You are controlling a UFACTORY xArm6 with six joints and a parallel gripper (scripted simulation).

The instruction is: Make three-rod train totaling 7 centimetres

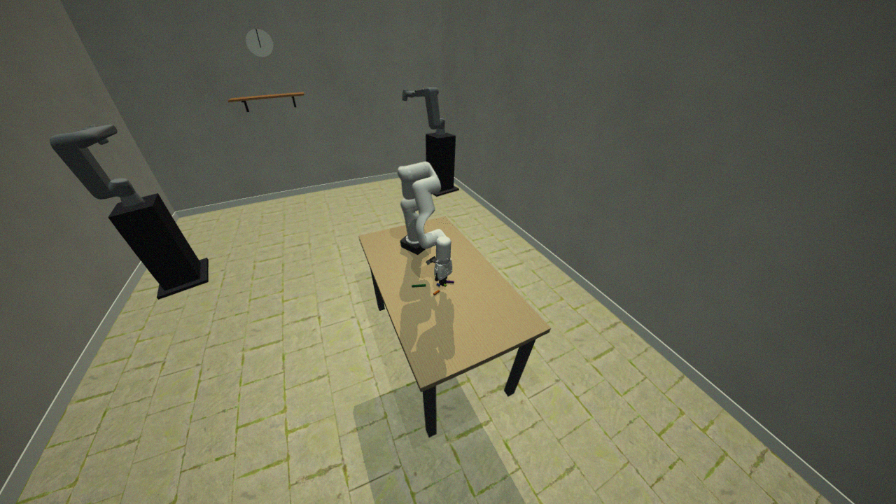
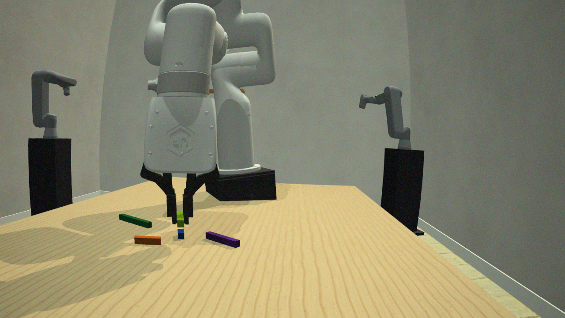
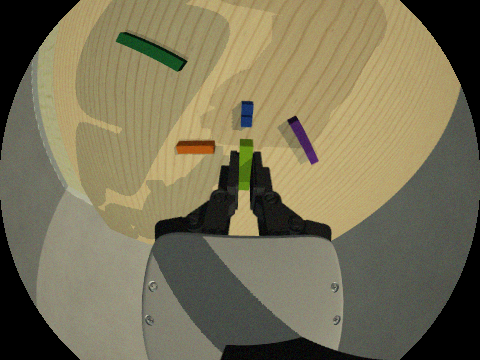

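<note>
The orange rod lies 1 cm ahead of my hand, 5 cm to the right of it and 5 cm below it. Also, from my hand: lime rod 2 cm below; purple rod 2 cm behind, 6 cm to the left, 5 cm below; green rod 9 cm behind, 10 cm to the right, 5 cm below.
</note>
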